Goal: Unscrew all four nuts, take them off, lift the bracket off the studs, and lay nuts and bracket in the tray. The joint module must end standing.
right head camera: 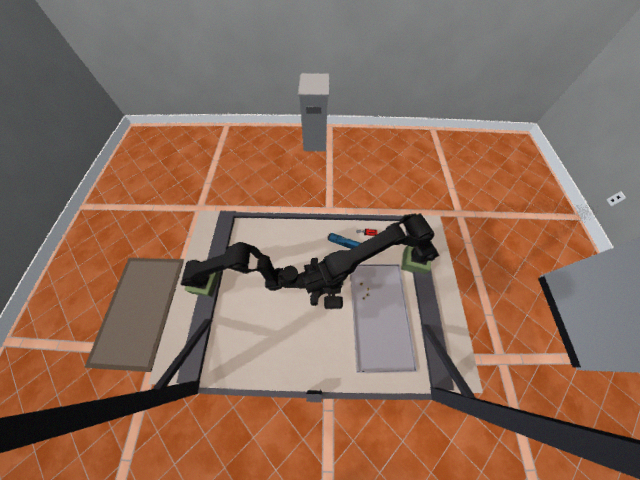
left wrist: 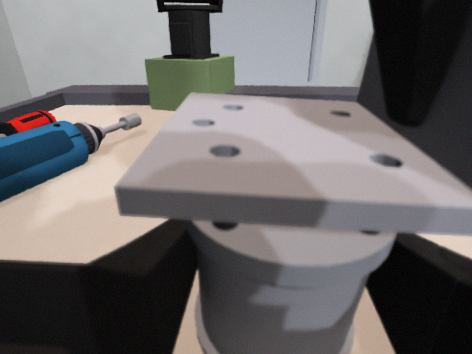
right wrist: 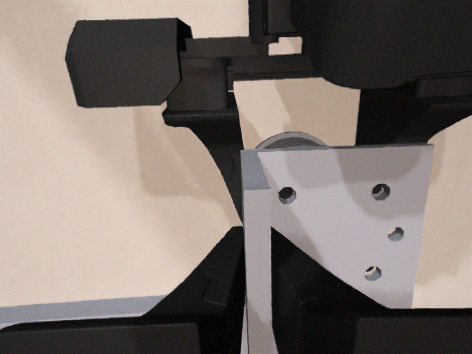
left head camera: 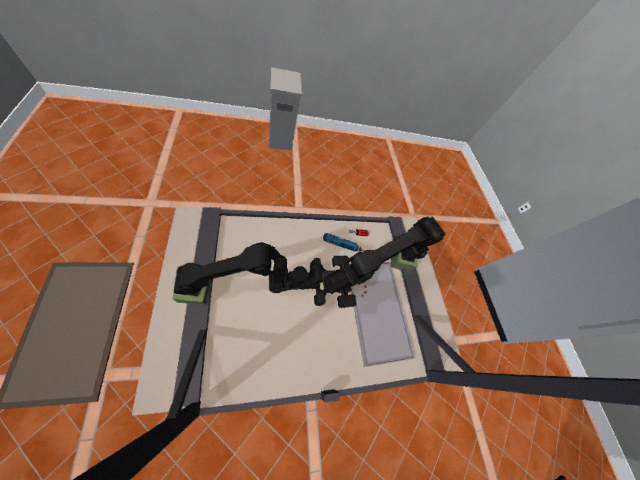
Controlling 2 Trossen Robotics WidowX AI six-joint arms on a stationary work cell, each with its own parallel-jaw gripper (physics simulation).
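Places are measured from the left arm's base along level axes (x ahead, y left, z up), in millimetres.
Where they show: left gripper, fingertip midpoint: (right wrist: 303, 225); right gripper, fingertip midpoint: (left wrist: 421, 124) (right wrist: 251, 236); left arm's base, link origin: (right head camera: 200, 280) (left head camera: 191, 286); right arm's base, link origin: (right head camera: 419, 256) (left wrist: 192, 57) (left head camera: 407, 254).
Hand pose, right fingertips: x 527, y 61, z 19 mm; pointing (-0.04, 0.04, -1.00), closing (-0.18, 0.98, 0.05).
Note:
Each offset is from my right fingertips to the top centre of the thing.
The grey bracket (left wrist: 295, 130) (right wrist: 335, 170) is above the joint module @[dz -6, dx -2, dy +33 mm] (left wrist: 280, 305) (right wrist: 292, 139). Its holes show no studs through them; dark stud tips show below its plate in the left wrist view. My right gripper (right wrist: 251, 236) is shut on the bracket's upright flange. My left gripper (left wrist: 275, 217) is shut on the upright round body of the joint module, a finger on each side. The small brass nuts (left head camera: 364, 292) (right head camera: 367, 288) lie in the pale tray @[dz -66, dx +213, dy -55 mm] (left head camera: 388, 335) (right head camera: 385, 341) at the right. The arms hide the module in both head views.
A blue power driver @[dz -41, dx +69, dy +226 mm] (left head camera: 341, 241) (right head camera: 342, 239) (left wrist: 40, 155) with a socket tip lies behind the arms, beside a red tool @[dz -53, dx +127, dy +307 mm] (left head camera: 362, 232) (right head camera: 370, 231) (left wrist: 35, 120). A dark frame rail (left head camera: 263, 212) (right head camera: 310, 214) runs along the back. The tray's edge (right wrist: 75, 306) shows in the right wrist view.

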